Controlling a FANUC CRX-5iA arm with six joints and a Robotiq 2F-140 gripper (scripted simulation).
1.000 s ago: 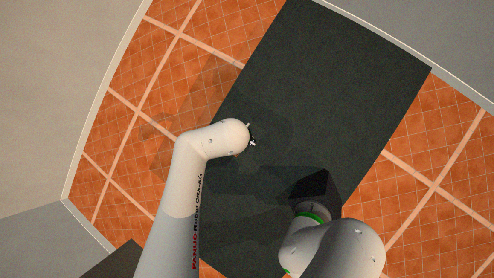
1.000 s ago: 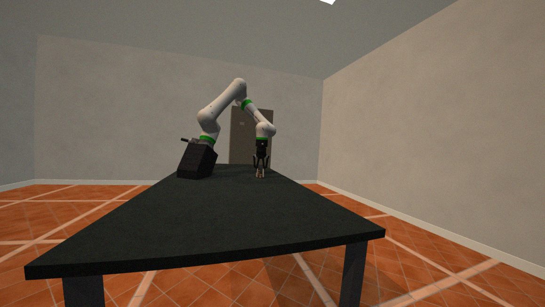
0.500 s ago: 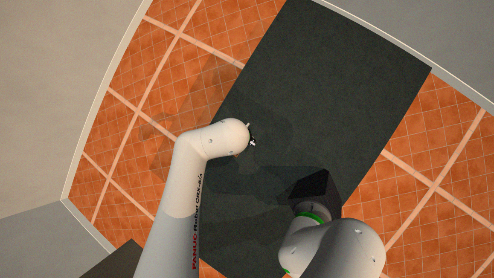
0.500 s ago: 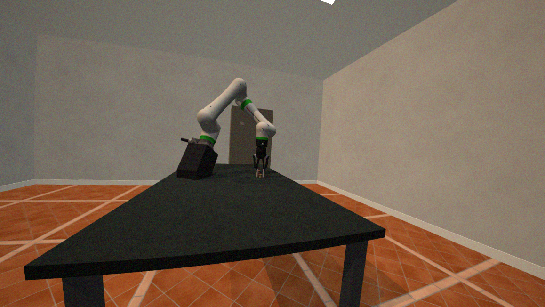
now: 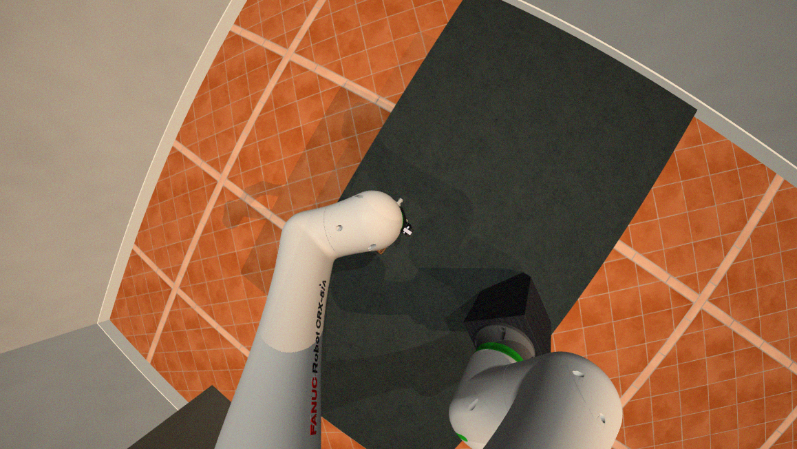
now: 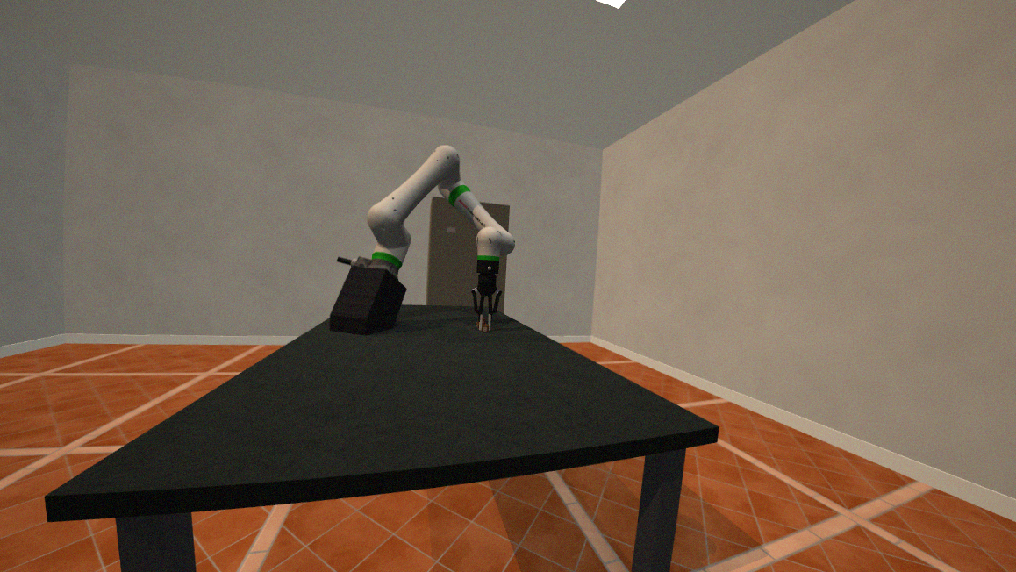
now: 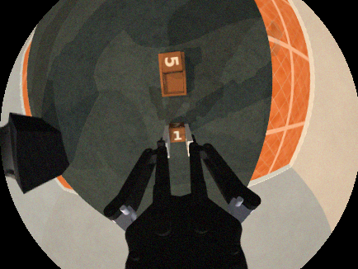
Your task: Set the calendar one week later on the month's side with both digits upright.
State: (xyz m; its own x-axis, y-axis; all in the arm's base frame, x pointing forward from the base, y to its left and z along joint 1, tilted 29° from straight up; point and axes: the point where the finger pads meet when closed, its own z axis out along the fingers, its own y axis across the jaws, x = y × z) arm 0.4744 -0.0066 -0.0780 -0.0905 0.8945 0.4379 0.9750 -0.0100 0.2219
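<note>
My gripper is now 10 mm past the brown cube, 120 mm to the right of it and 20 mm above it. Round my hand: brown tray (10 mm behind, 110 mm to the left, 30 mm below).
</note>
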